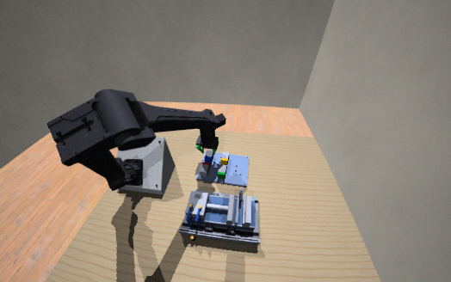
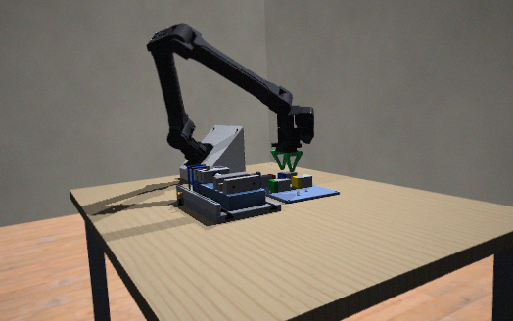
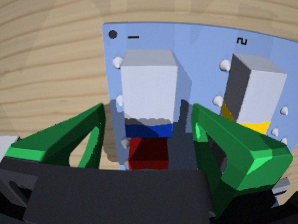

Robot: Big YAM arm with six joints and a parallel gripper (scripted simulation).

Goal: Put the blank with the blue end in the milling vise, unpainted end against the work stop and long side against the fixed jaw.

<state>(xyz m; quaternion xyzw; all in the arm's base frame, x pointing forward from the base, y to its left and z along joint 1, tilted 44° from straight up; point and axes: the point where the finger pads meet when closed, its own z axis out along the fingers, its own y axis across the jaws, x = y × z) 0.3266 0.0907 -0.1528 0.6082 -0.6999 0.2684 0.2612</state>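
Right now my hand is 30 mm above the blue-ended blank. The rest, counted from my hand: blue plate (90 mm ahead, 50 mm to the right, 50 mm below); then yellow-ended blank (90 mm ahead, 30 mm below, 10 mm to the right); then red-ended blank (90 mm to the right, 30 mm below, 10 mm behind).
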